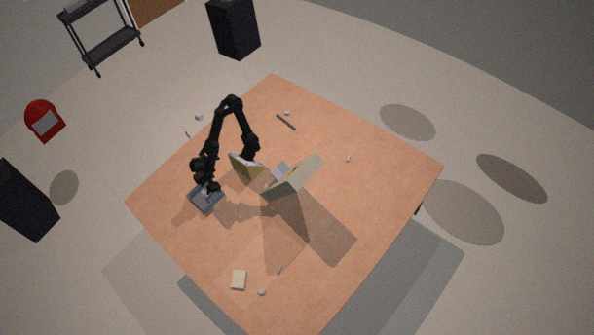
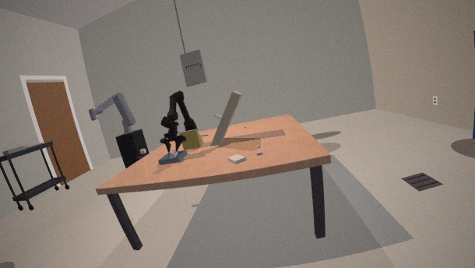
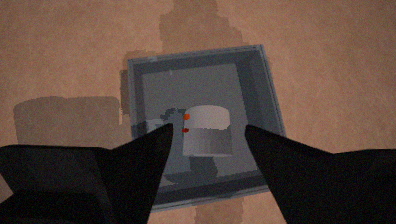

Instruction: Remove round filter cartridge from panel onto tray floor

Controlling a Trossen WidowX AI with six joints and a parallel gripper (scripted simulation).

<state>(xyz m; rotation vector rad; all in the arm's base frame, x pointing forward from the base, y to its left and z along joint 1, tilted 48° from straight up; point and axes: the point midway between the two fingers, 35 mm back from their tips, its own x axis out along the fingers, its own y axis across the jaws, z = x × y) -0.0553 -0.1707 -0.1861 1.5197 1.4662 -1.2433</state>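
Right now the round grey filter cartridge is 1 cm to the left of my gripper tip and 2 cm below it. The rest, counted from my gripper tip: cream block (45 cm ahead, 23 cm to the right, 4 cm below); blue-grey tray (1 cm to the right, 4 cm below); beige service panel (38 cm ahead, 26 cm to the left, 13 cm above).
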